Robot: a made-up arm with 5 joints.
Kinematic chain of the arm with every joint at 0, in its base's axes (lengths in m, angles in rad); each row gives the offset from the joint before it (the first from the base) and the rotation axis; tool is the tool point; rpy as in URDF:
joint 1: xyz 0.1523 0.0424 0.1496 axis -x
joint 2: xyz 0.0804 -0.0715 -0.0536 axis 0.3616 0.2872 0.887
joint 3: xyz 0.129 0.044 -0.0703 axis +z
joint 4: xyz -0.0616 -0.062 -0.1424 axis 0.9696 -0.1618 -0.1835
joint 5: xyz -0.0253 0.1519 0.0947 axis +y
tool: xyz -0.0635 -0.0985 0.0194 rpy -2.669 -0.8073 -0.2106
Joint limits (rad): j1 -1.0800..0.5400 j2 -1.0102..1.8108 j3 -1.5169..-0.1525 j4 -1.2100..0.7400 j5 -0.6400..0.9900
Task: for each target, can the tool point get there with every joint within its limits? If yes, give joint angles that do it. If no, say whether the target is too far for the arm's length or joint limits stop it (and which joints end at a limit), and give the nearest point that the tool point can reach.
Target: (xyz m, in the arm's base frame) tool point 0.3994 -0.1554 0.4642
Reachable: no: joint limits stop it (at a limit: joint 1, joint 2, joint 3, joint 5) | nearest point 0.4679 -0.1384 0.1469 | short by 0.325 m
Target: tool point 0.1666 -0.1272 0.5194
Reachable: no: joint limits stop it (at a limit: joint 1, joint 2, joint 4) | nearest point 0.0878 -0.0537 0.1951 | short by 0.342 m
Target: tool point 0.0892 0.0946 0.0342
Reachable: yes | joints 0.2786 1.0481 -0.5557 -0.6958 0.4726
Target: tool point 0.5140 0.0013 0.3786
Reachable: no: joint limits stop it (at a limit: joint 1, joint 2, joint 3, joint 5) | nearest point 0.4523 -0.1147 0.1423 | short by 0.270 m
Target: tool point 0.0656 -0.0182 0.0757
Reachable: yes | joints 0.1907 1.5185 -0.2601 -0.5217 0.0656
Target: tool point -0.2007 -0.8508 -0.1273
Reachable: no: too far | nearest point 0.0295 -0.1219 0.0695 | short by 0.789 m
